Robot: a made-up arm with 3 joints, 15 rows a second.
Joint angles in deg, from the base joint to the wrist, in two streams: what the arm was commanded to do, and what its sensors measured. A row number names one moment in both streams.
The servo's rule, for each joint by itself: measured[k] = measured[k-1] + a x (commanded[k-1-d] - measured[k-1]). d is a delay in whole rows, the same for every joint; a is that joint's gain. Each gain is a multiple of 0.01, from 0.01 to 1. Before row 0 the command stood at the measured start. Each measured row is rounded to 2 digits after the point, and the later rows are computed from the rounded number. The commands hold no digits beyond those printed.
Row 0, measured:
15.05, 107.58, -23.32
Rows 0 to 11, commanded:
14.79, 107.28, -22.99
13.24, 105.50, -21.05
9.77, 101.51, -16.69
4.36, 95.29, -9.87
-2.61, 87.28, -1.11
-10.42, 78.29, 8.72
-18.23, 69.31, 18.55
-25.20, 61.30, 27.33
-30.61, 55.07, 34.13
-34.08, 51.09, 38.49
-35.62, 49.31, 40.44
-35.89, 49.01, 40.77
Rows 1 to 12, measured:
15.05, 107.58, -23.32
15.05, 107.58, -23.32
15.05, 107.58, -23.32
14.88, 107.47, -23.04
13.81, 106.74, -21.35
11.18, 104.80, -17.39
6.75, 101.28, -11.00
0.67, 96.10, -2.59
-6.54, 89.51, 7.02
-14.14, 82.04, 16.82
-21.33, 74.37, 25.75
-27.36, 67.23, 32.87
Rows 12 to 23, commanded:
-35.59, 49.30, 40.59
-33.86, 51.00, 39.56
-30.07, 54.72, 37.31
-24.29, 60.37, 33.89
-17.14, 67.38, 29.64
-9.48, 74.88, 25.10
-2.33, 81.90, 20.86
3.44, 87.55, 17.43
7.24, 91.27, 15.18
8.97, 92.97, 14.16
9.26, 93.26, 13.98
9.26, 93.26, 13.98
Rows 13 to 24, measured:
-31.73, 61.26, 37.65
-34.26, 56.84, 40.02
-35.32, 53.94, 40.66
-35.50, 52.22, 40.60
-34.43, 51.77, 39.72
-31.60, 52.86, 37.67
-26.85, 55.64, 34.46
-20.54, 59.98, 30.36
-13.35, 65.49, 25.89
-6.19, 71.56, 21.61
0.07, 77.48, 18.06
4.73, 82.58, 15.61

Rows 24 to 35, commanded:
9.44, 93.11, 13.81
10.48, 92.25, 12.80
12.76, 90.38, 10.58
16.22, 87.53, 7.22
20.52, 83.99, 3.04
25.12, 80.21, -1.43
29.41, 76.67, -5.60
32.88, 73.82, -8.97
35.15, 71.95, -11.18
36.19, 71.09, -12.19
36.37, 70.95, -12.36
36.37, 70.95, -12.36
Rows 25 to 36, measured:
7.49, 86.42, 14.38
8.64, 88.95, 14.04
9.04, 90.54, 13.99
9.30, 91.49, 13.84
10.07, 91.77, 12.96
11.82, 91.26, 10.94
14.68, 89.88, 7.78
18.48, 87.70, 3.75
22.80, 84.93, -0.65
27.10, 81.87, -4.86
30.86, 78.89, -8.35
33.65, 76.32, -10.76

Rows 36 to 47, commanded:
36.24, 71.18, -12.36
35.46, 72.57, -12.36
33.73, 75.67, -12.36
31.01, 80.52, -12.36
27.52, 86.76, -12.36
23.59, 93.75, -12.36
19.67, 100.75, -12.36
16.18, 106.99, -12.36
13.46, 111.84, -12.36
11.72, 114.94, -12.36
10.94, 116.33, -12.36
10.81, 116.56, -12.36
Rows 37 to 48, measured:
35.30, 74.38, -11.98
36.00, 73.11, -12.30
36.24, 72.31, -12.35
36.24, 71.89, -12.36
35.73, 72.14, -12.36
34.43, 73.45, -12.36
32.21, 76.07, -12.36
29.16, 80.03, -12.36
25.54, 85.11, -12.36
21.72, 90.90, -12.36
18.12, 96.85, -12.36
15.09, 102.40, -12.36

